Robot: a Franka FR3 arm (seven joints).
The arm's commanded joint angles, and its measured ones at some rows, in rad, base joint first. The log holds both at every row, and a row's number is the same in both.
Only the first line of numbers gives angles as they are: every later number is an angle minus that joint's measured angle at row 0.
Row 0, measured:
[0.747, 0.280, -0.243, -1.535, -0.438, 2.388, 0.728]
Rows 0 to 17, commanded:
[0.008, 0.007, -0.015, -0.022, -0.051, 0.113, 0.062]
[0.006, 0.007, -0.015, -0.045, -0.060, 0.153, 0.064]
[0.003, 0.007, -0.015, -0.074, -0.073, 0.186, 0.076]
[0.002, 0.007, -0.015, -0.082, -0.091, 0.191, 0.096]
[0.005, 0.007, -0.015, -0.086, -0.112, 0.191, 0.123]
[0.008, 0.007, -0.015, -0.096, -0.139, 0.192, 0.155]
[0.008, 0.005, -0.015, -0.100, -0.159, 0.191, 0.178]
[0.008, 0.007, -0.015, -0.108, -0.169, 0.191, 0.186]
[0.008, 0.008, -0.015, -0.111, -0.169, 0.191, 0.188]
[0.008, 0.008, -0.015, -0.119, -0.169, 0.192, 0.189]
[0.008, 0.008, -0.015, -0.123, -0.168, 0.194, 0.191]
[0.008, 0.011, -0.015, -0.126, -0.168, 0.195, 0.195]
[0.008, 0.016, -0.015, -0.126, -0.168, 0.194, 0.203]
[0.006, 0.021, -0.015, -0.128, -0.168, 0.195, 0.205]
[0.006, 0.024, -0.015, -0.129, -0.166, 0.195, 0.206]
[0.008, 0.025, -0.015, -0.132, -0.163, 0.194, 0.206]
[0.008, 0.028, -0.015, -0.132, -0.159, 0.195, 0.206]
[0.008, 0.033, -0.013, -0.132, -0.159, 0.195, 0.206]
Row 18, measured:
[0.003, 0.036, -0.010, -0.128, -0.137, 0.168, 0.175]
